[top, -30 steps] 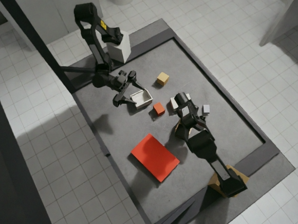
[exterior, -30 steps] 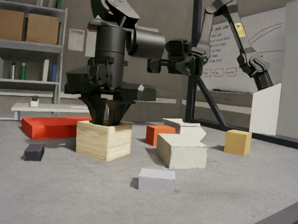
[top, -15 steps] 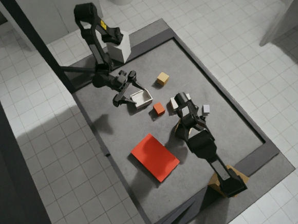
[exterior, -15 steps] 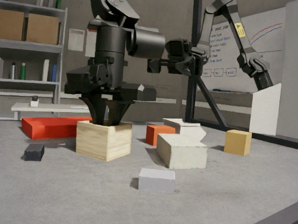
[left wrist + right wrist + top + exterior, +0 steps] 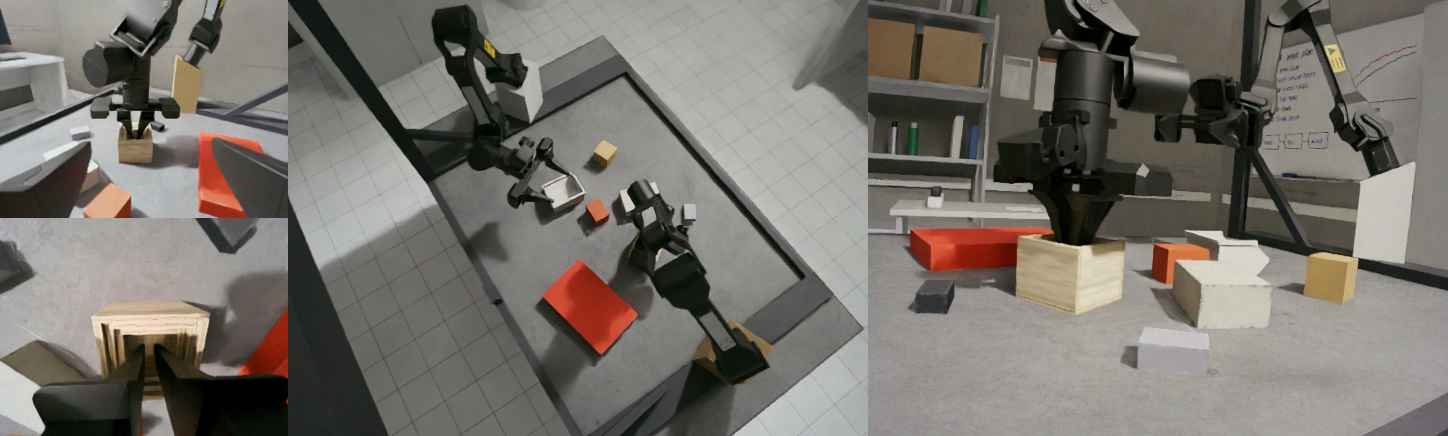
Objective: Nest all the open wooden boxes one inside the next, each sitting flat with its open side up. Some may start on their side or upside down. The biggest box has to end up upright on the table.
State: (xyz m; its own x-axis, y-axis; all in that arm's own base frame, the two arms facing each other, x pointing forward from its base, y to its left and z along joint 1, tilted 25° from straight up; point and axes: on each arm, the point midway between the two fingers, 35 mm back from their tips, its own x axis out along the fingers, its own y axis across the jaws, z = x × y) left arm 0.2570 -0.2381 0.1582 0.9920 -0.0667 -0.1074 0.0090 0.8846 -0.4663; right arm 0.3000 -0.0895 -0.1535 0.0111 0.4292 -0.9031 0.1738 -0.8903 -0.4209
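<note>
The small wooden box is 5 cm below my right hand. The rest, counted from my right hand: dark block: 13 cm to the right, 6 cm below; then large wooden box: 5 cm below; then medium wooden box: 5 cm below.
</note>
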